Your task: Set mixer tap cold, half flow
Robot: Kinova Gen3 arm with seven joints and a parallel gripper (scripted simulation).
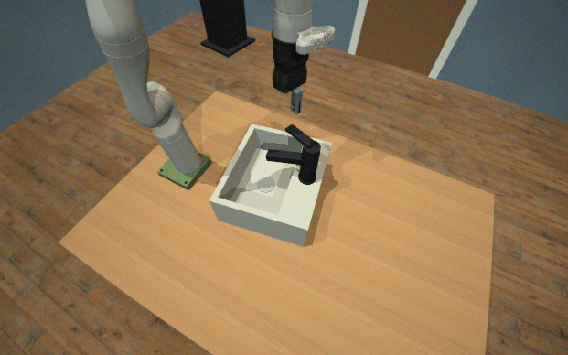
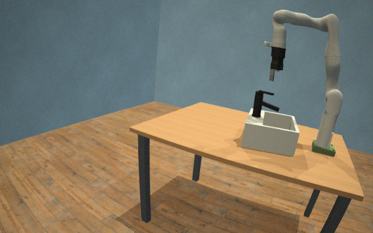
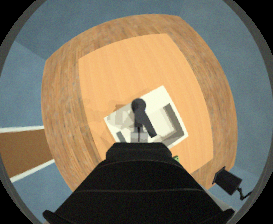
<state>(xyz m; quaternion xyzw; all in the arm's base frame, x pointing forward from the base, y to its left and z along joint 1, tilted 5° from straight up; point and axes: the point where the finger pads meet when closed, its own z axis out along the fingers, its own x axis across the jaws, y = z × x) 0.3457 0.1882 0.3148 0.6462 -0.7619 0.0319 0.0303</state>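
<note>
Right now my hand is 90 mm above the lever and 20 mm short of it. Also, from my hand: black mixer tap 130 mm below, 40 mm ahead, 10 mm to the right; white basin 320 mm below, 50 mm to the right, 50 mm behind.
</note>
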